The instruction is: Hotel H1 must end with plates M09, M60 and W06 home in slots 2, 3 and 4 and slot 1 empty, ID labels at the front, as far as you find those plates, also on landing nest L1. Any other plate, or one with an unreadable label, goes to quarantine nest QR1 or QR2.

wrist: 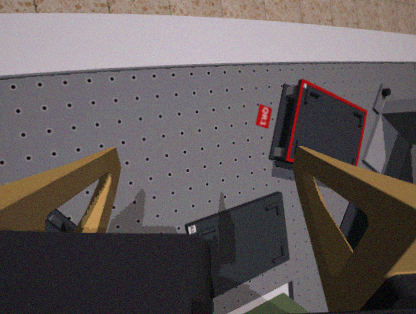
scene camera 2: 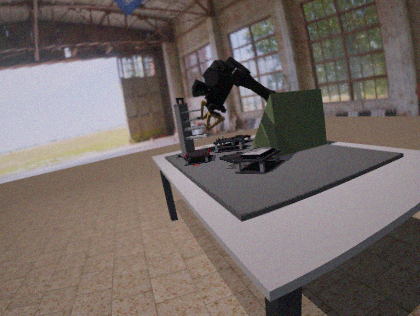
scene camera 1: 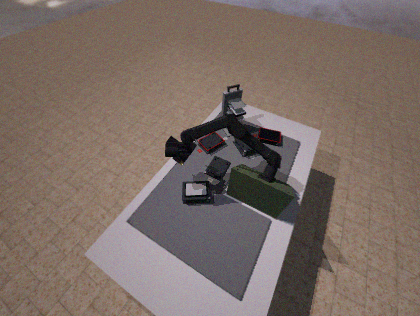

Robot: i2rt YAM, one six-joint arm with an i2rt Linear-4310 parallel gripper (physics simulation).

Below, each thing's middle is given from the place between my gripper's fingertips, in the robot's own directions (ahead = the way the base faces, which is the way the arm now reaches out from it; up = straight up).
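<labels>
There is the dark nest point(wrist: 247, 240), and I see my gripper 160 mm past it, 140 mm to the left of it and 180 mm above it.
</labels>
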